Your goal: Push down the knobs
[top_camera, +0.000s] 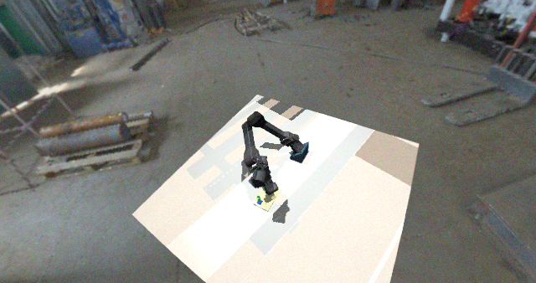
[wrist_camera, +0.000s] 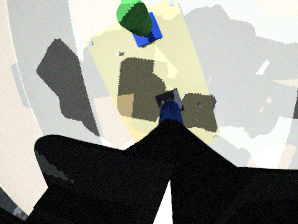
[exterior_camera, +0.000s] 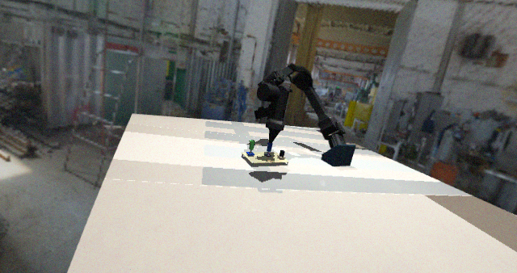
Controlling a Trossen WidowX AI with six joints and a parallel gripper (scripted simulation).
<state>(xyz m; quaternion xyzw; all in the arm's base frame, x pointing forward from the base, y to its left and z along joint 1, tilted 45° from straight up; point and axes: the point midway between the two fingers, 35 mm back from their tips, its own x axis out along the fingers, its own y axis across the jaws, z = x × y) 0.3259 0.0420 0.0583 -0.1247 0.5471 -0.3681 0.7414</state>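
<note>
The green knob is 8 cm ahead of my gripper tip and 1 cm below it. Also, from my gripper tip: blue knob (1 cm below).
</note>
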